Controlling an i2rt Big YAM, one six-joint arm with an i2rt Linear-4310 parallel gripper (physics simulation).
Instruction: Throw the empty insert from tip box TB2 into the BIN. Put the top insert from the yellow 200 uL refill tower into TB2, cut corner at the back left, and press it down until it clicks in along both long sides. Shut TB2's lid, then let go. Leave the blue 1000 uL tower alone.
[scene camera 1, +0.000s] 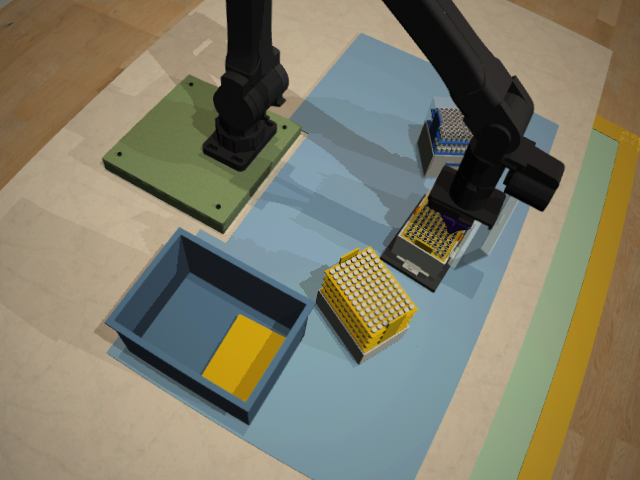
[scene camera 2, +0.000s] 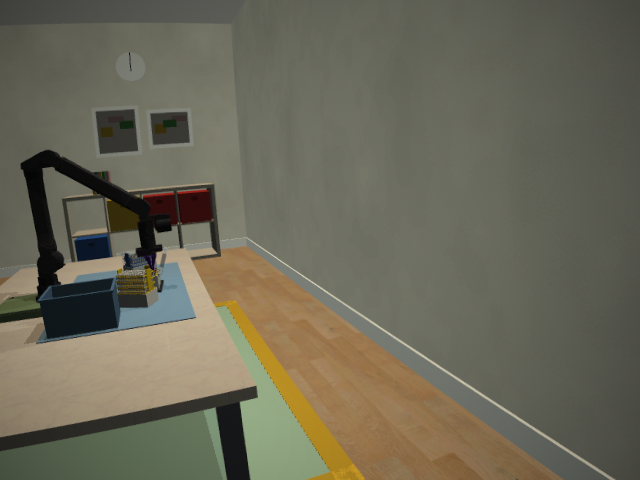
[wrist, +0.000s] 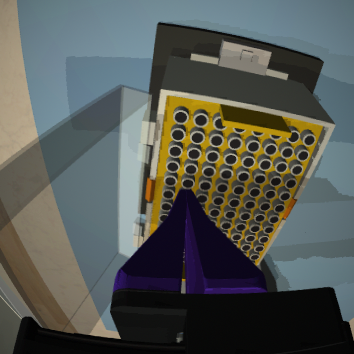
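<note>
TB2 (scene camera 1: 419, 254) (wrist: 240, 84) stands on a dark base with its clear lid (scene camera 1: 467, 250) (wrist: 134, 170) open. A yellow insert with tips (scene camera 1: 431, 232) (wrist: 245, 152) lies inside its rim; an orange tab shows at each long side. I cannot tell whether both sides are clicked in. My gripper (scene camera 1: 452, 230) (scene camera 2: 151, 266) (wrist: 184, 197) is shut and empty, its tips at the insert's top near the lid side; contact is unclear. The yellow tower (scene camera 1: 369, 294) (scene camera 2: 131, 285) stands beside TB2. A yellow insert (scene camera 1: 242, 351) lies in the bin (scene camera 1: 206, 258) (scene camera 2: 82, 312).
The blue tower (scene camera 1: 450, 129) stands behind TB2, partly hidden by the arm. The arm's base stands on a green board (scene camera 1: 165, 160). A blue mat (scene camera 1: 403, 392) (scene camera 2: 175, 304) lies under the boxes, on the table (scene camera 1: 46, 403) (scene camera 2: 155, 366).
</note>
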